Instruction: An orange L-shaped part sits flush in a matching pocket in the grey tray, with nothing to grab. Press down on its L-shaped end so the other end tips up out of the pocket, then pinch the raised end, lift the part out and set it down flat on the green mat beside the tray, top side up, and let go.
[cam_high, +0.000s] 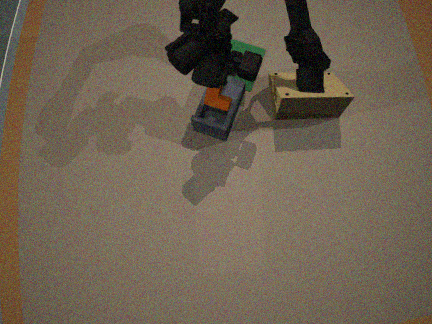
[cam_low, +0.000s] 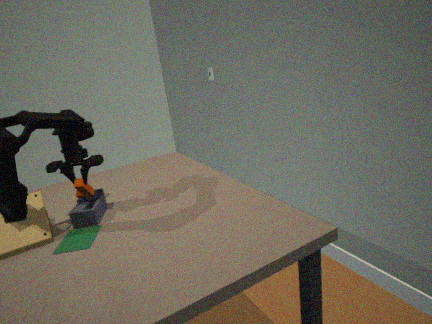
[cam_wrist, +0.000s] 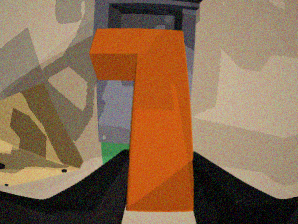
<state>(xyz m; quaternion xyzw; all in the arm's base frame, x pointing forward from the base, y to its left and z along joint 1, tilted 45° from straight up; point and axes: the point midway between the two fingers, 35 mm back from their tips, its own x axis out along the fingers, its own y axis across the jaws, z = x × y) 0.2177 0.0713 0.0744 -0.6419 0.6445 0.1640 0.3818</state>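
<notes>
My gripper tip is now 170 mm above the green mat, 110 mm to the left of it and 50 mm past it. The rest, counted from my gripper tip: orange l-shaped part: 30 mm to the left, 30 mm below, 10 mm behind.
</notes>
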